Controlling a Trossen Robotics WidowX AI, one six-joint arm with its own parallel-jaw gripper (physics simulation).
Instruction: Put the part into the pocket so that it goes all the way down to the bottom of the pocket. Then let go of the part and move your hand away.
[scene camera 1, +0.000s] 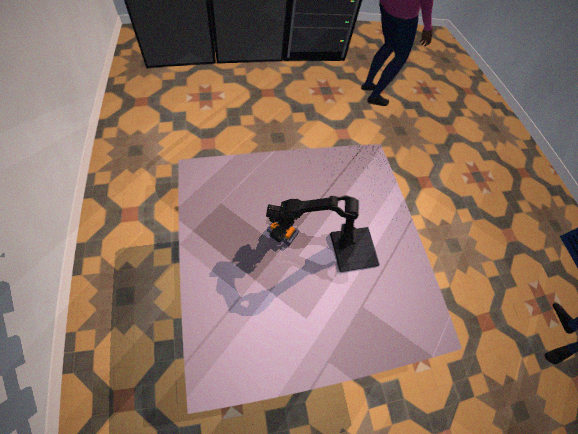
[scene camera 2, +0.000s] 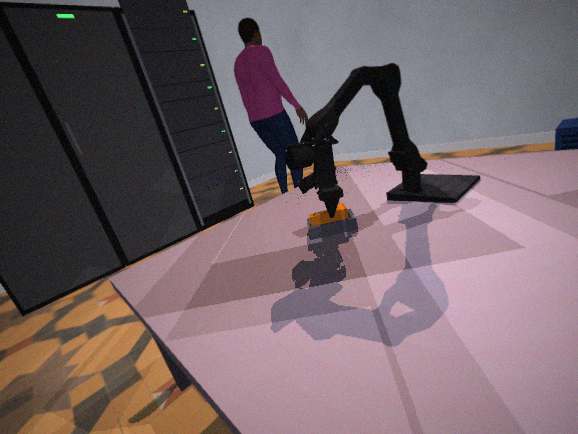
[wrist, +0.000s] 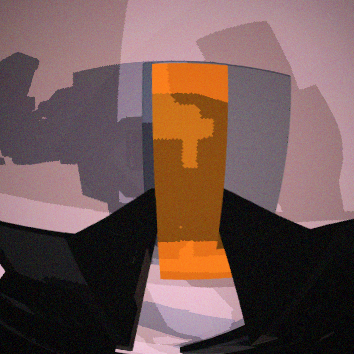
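Seen in the pictures: gripper, between the fingertips: (scene camera 1: 282, 231) (scene camera 2: 331, 216) (wrist: 186, 195); arm's base, origin of its link: (scene camera 1: 345, 240) (scene camera 2: 411, 187).
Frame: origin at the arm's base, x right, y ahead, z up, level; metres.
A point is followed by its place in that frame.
An orange part (scene camera 1: 290, 233) @[z 0.041, x 0.115, y 0.274 m] (scene camera 2: 320, 219) @[z 0.028, x 0.163, y 0.336 m] (wrist: 190, 200) @[z 0.042, x 0.150, y 0.307 m] is long and block-shaped. My gripper (scene camera 1: 281, 233) @[z 0.025, x 0.145, y 0.305 m] (scene camera 2: 332, 215) @[z 0.025, x 0.145, y 0.305 m] (wrist: 186, 195) @[z 0.025, x 0.145, y 0.305 m] points down and is shut on the part, with one finger on each side of it. The dark blue-grey pocket block (scene camera 2: 332, 231) @[z -0.012, x 0.136, y 0.331 m] (wrist: 257, 140) @[z 0.012, x 0.193, y 0.289 m] is right under the part on the table. In scene camera 2 the part stands up above the block's rim. In the wrist view a broad grey strip of the block shows right of the part and a narrow dark strip left of it. The part and fingers hide the pocket's inside, so its depth in the pocket cannot be told.
The pink table top (scene camera 1: 250, 360) @[z -0.024, x -0.371, y 0.646 m] (scene camera 2: 300, 390) @[z -0.024, x -0.052, y 0.788 m] carries hard shadows of the arm. The arm's black base plate (scene camera 1: 362, 260) @[z -0.008, x -0.130, y -0.038 m] (scene camera 2: 450, 186) @[z -0.007, x -0.115, y -0.005 m] stands right of the block. A person (scene camera 1: 400, 30) (scene camera 2: 260, 85) and dark server cabinets (scene camera 1: 250, 30) (scene camera 2: 90, 125) are beyond the table.
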